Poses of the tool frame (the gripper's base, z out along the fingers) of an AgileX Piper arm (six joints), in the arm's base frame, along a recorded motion.
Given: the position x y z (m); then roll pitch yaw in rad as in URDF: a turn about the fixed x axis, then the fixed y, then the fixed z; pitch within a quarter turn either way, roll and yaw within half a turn.
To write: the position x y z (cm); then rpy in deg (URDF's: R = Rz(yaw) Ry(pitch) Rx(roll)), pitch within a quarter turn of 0, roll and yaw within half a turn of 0. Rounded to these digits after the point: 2 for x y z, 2 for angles.
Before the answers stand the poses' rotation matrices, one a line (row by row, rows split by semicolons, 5 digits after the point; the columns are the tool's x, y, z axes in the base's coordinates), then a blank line. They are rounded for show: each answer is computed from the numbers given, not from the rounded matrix.
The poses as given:
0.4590 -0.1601 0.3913 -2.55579 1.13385 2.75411
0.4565 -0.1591 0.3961 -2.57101 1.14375 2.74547
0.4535 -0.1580 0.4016 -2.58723 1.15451 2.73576
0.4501 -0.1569 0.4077 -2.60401 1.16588 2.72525
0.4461 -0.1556 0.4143 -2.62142 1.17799 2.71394
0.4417 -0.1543 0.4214 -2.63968 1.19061 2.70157
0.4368 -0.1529 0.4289 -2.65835 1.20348 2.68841
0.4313 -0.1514 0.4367 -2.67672 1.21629 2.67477
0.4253 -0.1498 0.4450 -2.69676 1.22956 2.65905
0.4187 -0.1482 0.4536 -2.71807 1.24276 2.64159
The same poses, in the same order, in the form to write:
-0.39180 0.77865 0.49010; 0.15990 0.58221 -0.79716; -0.90605 -0.23396 -0.35262
-0.38211 0.77827 0.49829; 0.15981 0.58673 -0.79386; -0.91019 -0.22371 -0.34857
-0.37152 0.77800 0.50665; 0.15964 0.59111 -0.79064; -0.91460 -0.21286 -0.34381
-0.36029 0.77782 0.51496; 0.15932 0.59523 -0.78760; -0.91914 -0.20172 -0.33838
-0.34831 0.77770 0.52331; 0.15875 0.59915 -0.78474; -0.92384 -0.19025 -0.33215
-0.33574 0.77762 0.53159; 0.15807 0.60286 -0.78203; -0.92860 -0.17853 -0.32532
-0.32286 0.77758 0.53957; 0.15723 0.60624 -0.77958; -0.93329 -0.16686 -0.31799
-0.30999 0.77774 0.54684; 0.15623 0.60902 -0.77762; -0.93782 -0.15562 -0.31029
-0.29644 0.77807 0.55383; 0.15529 0.61145 -0.77590; -0.94234 -0.14400 -0.30208
-0.28274 0.77850 0.56035; 0.15446 0.61352 -0.77443; -0.94668 -0.13241 -0.29372

45.90 -16.01 39.13 -146.44 64.96 157.80
45.65 -15.91 39.61 -147.31 65.53 157.30
45.35 -15.80 40.16 -148.24 66.15 156.75
45.01 -15.69 40.77 -149.20 66.80 156.15
44.61 -15.56 41.43 -150.20 67.49 155.50
44.17 -15.43 42.14 -151.24 68.22 154.79
43.68 -15.29 42.89 -152.31 68.95 154.03
43.13 -15.14 43.67 -153.36 69.69 153.25
42.53 -14.98 44.50 -154.51 70.45 152.35
41.87 -14.82 45.36 -155.73 71.20 151.35

